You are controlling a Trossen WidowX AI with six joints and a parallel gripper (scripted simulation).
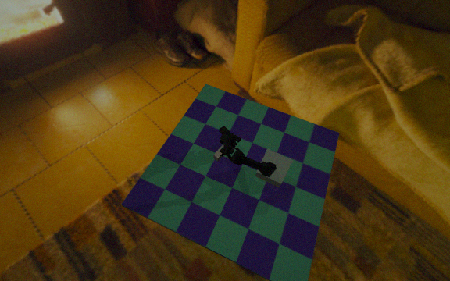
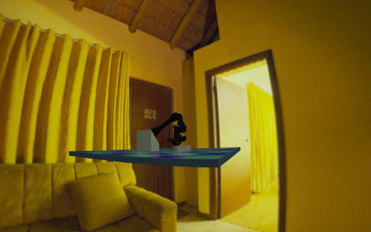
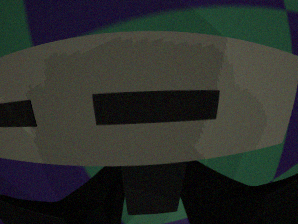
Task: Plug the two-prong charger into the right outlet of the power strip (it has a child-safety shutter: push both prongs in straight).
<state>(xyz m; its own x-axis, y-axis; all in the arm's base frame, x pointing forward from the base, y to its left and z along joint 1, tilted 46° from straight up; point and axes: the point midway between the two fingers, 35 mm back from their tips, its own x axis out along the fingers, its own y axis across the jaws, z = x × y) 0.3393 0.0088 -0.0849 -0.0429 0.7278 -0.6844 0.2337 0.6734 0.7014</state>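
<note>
Right now my gripper tip is 20 mm short of the black two-prong charger and 10 mm below it.
</note>
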